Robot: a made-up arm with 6 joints.
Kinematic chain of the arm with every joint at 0, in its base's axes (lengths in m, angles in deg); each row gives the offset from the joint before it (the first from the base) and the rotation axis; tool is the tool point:
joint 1: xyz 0 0 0.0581 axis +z
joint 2: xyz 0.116 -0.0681 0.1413 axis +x
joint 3: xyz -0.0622 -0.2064 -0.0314 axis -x
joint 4: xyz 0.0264 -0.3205 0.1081 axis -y
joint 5: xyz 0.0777 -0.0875 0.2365 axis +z
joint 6: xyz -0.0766 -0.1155 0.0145 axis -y
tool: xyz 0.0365 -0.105 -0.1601
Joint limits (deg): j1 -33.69..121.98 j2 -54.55..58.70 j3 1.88..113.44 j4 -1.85..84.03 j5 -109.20..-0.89 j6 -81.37..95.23
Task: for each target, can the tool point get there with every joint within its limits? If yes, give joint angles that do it. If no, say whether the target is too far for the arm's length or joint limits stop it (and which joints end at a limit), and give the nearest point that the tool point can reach.
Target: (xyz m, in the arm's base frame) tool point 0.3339 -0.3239 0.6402
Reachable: yes | joints 47.37 32.21 83.95 41.49 -29.52 16.17
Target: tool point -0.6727 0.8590 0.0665
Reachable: no: joint limits stop it (at a limit: joint 2, joint 4, joint 5, joint 6) | nearest point -0.3514 0.4488 0.1775 | short by 0.533 m
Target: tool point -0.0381 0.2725 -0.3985
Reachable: no: joint limits stop it (at a limit: joint 1, joint 2, joint 3, joint 4) | nearest point 0.2716 0.1345 -0.3182 | short by 0.348 m
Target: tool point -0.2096 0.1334 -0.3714
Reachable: no: joint limits stop it (at a limit: joint 1, joint 2, joint 3, joint 4, joint 6) | nearest point -0.2433 -0.1249 -0.3084 | short by 0.268 m
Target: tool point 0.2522 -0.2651 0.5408
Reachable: yes | joints 56.76 7.04 61.95 17.27 -92.35 6.07
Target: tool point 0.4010 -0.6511 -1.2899
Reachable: no: too far | nearest point 0.2544 -0.4130 -0.5307 | short by 0.809 m
